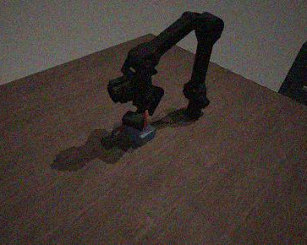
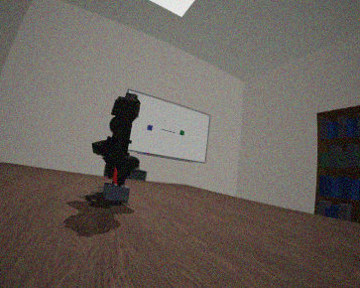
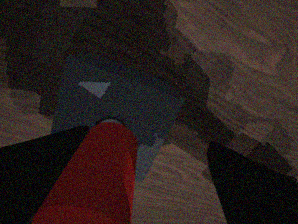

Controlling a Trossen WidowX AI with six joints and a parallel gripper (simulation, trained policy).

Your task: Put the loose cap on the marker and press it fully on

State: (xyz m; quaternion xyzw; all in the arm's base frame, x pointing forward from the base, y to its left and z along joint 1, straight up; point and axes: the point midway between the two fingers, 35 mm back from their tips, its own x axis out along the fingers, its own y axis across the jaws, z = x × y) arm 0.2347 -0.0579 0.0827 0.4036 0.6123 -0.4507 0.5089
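The red cap is 3 cm above my gripper tip and 2 cm ahead of it. From my gripper tip the other things lie so: grey holder block: 3 cm below, 2 cm ahead, 1 cm to the left.
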